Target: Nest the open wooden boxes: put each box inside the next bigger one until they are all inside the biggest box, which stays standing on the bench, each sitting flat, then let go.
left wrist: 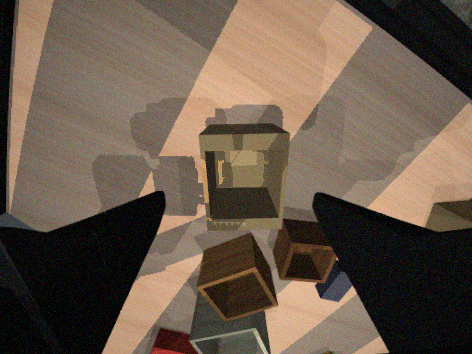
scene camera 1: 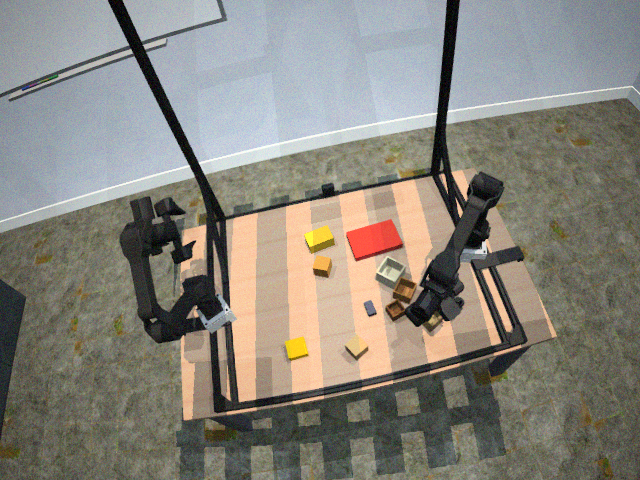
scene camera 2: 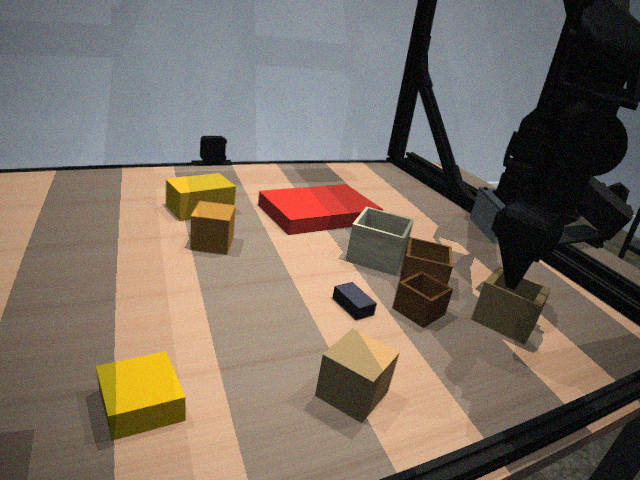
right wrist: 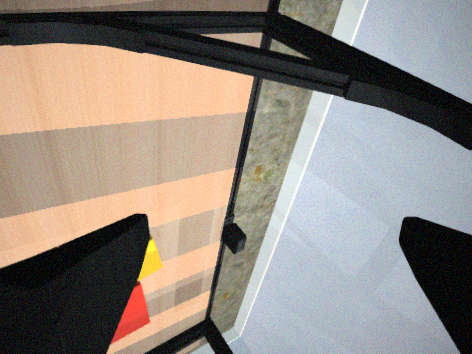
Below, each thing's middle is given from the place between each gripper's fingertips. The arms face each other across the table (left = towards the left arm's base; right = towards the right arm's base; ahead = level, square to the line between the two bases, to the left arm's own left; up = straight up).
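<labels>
The pale grey-green box (scene camera 2: pixel 378 240) is 70 mm to the right of my left hand, 180 mm behind it and 40 mm below it. From that left hand, the orange-brown box (scene camera 2: pixel 434 259) is 50 mm to the right, 110 mm behind and 50 mm below, and the olive box (scene camera 2: pixel 513 313) is 40 mm below. My left hand itself is 50 mm past the small dark brown box (scene camera 2: pixel 421 298), 100 mm to the left of it and 50 mm above it.
Counted from my right hand, the small dark brown box is 550 mm to the left, 310 mm ahead and 280 mm below. The pale grey-green box is 570 mm to the left of my right hand, 180 mm ahead of it and 270 mm below it, whereas the flat red block (scene camera 2: pixel 308 209) is 560 mm to the left of that hand, 30 mm ahead of it and 280 mm below it. My right hand is well above the orange cube (scene camera 2: pixel 212 224), far to the right of it and slightly short of it.
</labels>
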